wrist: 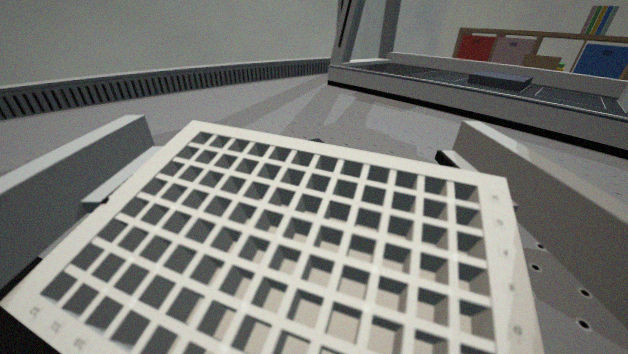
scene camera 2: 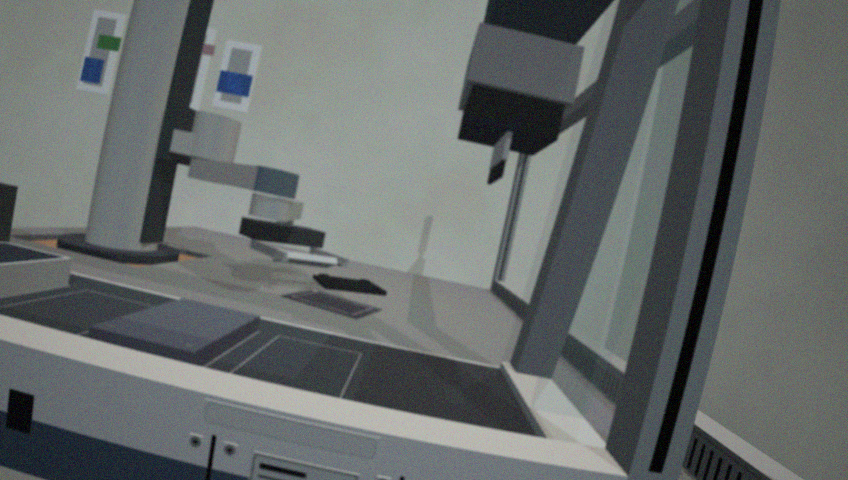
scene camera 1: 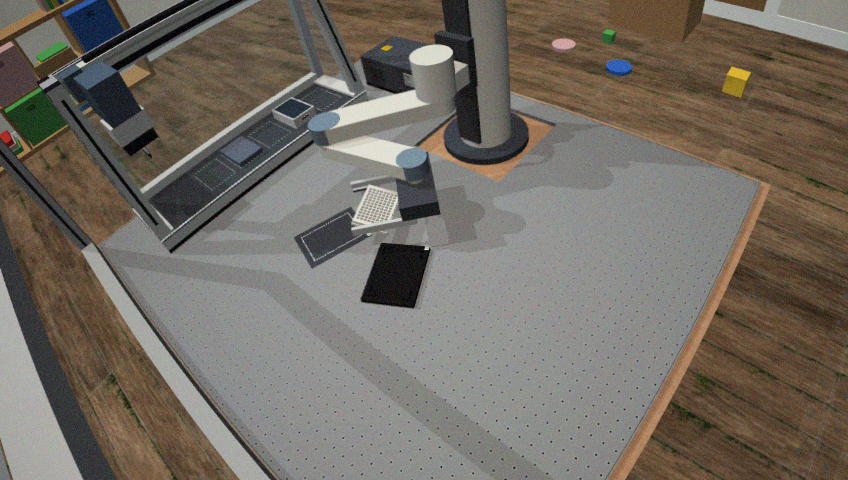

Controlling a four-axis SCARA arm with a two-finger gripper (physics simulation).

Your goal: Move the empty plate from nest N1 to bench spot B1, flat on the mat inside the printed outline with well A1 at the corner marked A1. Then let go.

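Seen in the pictures: gripper, fingertip midpoint: [wrist: 305, 136] [scene camera 2: 317, 260] [scene camera 1: 352, 207]; arm's base, link origin: [scene camera 1: 486, 137].
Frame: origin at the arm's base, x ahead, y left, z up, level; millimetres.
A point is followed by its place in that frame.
My gripper [scene camera 1: 357, 207] @(x 475, y -43, z 88 mm) [scene camera 2: 306, 254] @(x 475, y -43, z 88 mm) [wrist: 305, 136] @(x 475, y -43, z 88 mm) is shut on the white multi-well plate [scene camera 1: 376, 204] @(x 430, y -5, z 82 mm) [wrist: 367, 187] @(x 429, y -29, z 89 mm). The plate is held up off the bench, roughly level, and in scene camera 1 it shows beside the right end of the mat. In scene camera 2 it is hard to tell from the fingers. The dark mat [scene camera 1: 333, 238] @(x 537, y -76, z 15 mm) [scene camera 2: 334, 302] with its printed white outline lies on the bench; a small white corner mark shows at its right end. The black nest [scene camera 1: 395, 275] [scene camera 2: 351, 284] has no plate in it. The marks on the plate are too blurred to read.
A framed deck [scene camera 1: 220, 215] @(x 674, y -443, z 14 mm) [scene camera 2: 416, 413] @(x 695, y -705, z 105 mm) [wrist: 430, 102] @(x 572, y -450, z 24 mm) with a grey block [scene camera 1: 241, 150] @(x 491, y -555, z 79 mm) [scene camera 2: 178, 324] [wrist: 500, 80] @(x 480, y -501, z 76 mm) stands beyond the mat. A tool head [scene camera 1: 116, 110] @(x 749, y -465, z 425 mm) [scene camera 2: 523, 77] hangs over it. The arm's column [scene camera 1: 490, 77] @(x 42, y 62, z 240 mm) [scene camera 2: 130, 118] and a dark box [scene camera 1: 386, 64] @(x -35, y -418, z 125 mm) stand at the back.
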